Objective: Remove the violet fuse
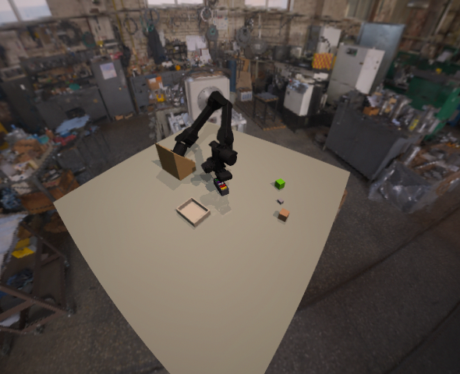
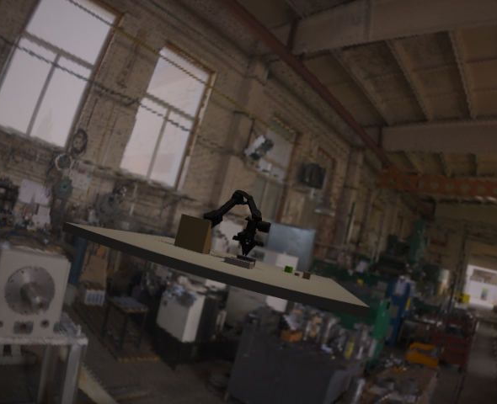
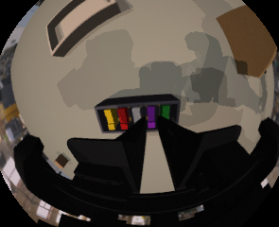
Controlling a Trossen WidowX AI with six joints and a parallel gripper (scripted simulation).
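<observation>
My gripper tip is now 20 mm above the violet fuse. Round my gripper tip: grey piece 320 mm ahead, 90 mm to the left, 40 mm below; then tan tray 10 mm ahead, 220 mm to the right, 40 mm below; then green cube 270 mm ahead, 190 mm to the left, 30 mm below.
</observation>
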